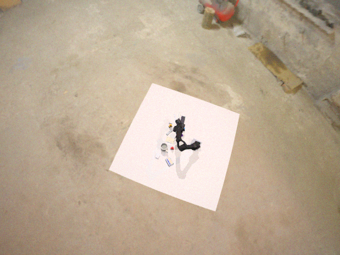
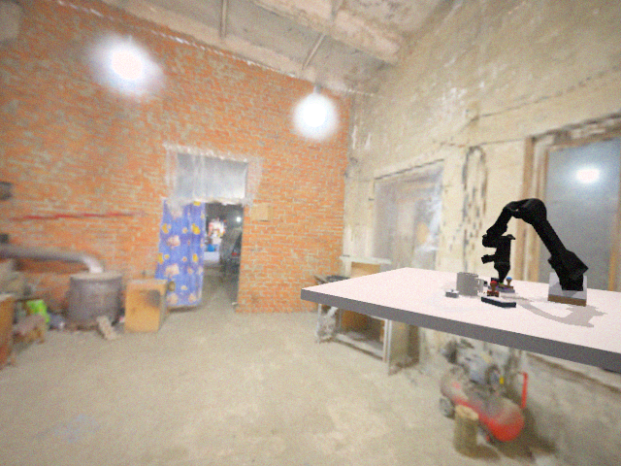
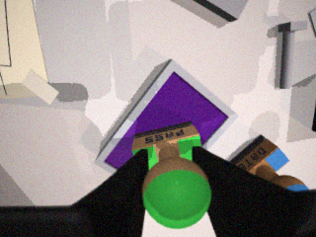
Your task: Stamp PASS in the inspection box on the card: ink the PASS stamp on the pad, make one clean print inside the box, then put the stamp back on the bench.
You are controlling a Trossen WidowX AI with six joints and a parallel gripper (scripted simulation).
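Now: the purple ink pad 30 mm below my gripper tip. The rest, counted from my gripper tip: pass stamp (right at my gripper tip); grey bar (120 mm ahead, 10 mm to the left, 30 mm below); blue stamp (30 mm behind, 70 mm to the right, 20 mm below).
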